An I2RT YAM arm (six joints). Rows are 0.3 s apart.
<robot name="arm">
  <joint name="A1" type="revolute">
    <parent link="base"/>
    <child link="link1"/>
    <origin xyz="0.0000 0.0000 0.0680" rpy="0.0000 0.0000 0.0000"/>
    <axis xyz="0 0 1"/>
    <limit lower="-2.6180" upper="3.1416"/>
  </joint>
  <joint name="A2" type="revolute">
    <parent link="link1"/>
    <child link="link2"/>
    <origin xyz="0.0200 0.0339 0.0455" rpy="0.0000 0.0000 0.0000"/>
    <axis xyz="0 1 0"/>
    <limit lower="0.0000" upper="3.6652"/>
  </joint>
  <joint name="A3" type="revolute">
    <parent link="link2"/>
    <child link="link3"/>
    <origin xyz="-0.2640 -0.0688 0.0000" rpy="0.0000 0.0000 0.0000"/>
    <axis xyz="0 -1 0"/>
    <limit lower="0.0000" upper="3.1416"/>
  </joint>
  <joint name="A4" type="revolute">
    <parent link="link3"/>
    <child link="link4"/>
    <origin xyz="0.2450 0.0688 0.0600" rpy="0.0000 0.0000 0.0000"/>
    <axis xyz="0 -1 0"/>
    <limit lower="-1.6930" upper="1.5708"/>
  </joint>
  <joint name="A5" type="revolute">
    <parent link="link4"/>
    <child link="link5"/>
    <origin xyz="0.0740 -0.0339 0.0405" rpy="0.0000 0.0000 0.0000"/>
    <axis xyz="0 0 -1"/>
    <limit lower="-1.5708" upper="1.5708"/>
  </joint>
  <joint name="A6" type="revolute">
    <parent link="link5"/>
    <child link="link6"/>
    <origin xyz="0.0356 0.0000 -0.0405" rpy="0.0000 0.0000 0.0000"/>
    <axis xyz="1 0 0"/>
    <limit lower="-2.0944" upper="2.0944"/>
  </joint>
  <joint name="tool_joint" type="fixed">
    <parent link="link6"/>
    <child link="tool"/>
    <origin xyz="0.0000 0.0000 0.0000" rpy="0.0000 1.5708 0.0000"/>
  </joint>
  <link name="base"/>
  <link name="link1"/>
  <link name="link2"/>
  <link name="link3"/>
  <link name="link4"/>
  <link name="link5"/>
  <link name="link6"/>
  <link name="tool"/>
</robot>
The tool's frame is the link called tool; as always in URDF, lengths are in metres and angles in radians.
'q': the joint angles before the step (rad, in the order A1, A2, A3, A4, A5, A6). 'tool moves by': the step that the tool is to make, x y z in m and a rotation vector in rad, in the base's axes. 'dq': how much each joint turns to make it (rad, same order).
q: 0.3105 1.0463 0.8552 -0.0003 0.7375 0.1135
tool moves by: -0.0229 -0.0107 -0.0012 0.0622 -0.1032 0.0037
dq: -0.0182 -0.1188 -0.0920 0.0678 -0.0257 0.0338
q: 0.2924 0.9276 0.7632 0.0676 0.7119 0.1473
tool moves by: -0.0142 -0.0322 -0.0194 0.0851 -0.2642 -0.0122
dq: -0.1591 -0.0994 -0.2130 0.3669 -0.1446 0.0394
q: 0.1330 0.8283 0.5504 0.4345 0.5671 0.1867
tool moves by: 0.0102 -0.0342 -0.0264 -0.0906 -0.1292 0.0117
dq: -0.2074 0.1094 -0.1352 0.3924 -0.2344 -0.0466
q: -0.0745 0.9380 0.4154 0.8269 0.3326 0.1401
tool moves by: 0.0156 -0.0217 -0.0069 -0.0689 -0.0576 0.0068
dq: -0.1097 0.1526 0.0007 0.2231 -0.1301 -0.0193
